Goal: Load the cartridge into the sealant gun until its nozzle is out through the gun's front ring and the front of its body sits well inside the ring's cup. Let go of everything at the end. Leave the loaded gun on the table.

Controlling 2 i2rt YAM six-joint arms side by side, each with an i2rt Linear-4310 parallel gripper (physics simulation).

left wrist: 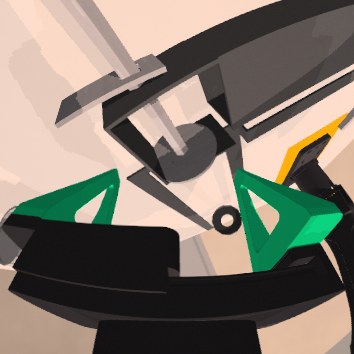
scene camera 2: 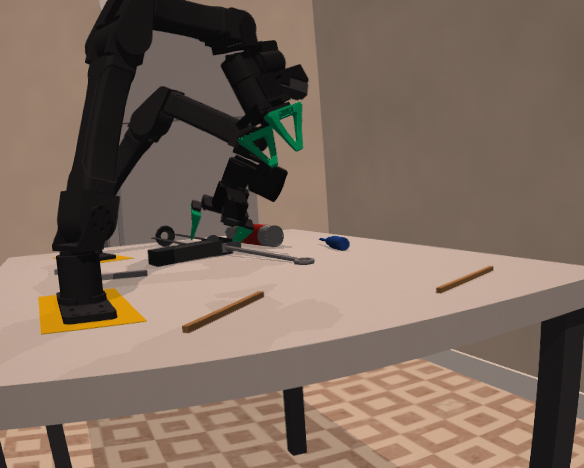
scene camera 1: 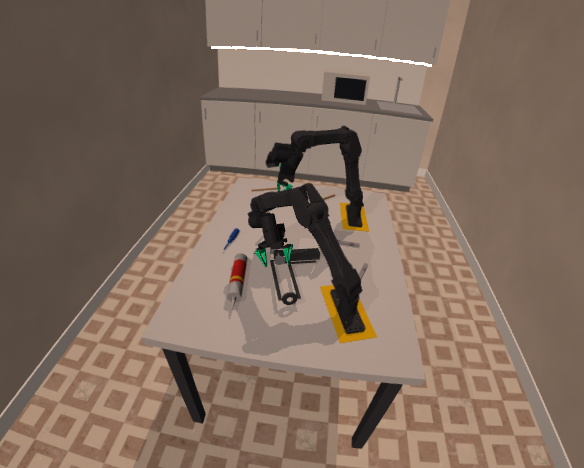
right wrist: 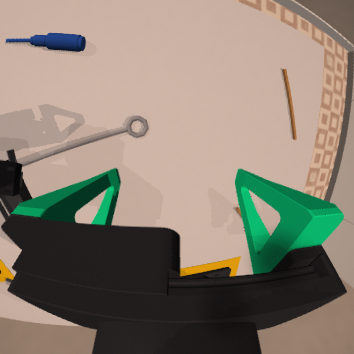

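Note:
The cartridge, red and grey, lies beside the sealant gun, its nozzle toward the near table edge in scene camera 1. The gun lies with its open frame empty; its front ring is at the near end. The plunger rod extends behind, and its disc sits at the frame's rear. My left gripper is open, low at the frame's rear. My right gripper is open and empty, above the table.
A blue screwdriver lies beyond the cartridge in scene camera 1. Two wooden sticks lie toward the right arm's side. Grey bars lie near the arm bases.

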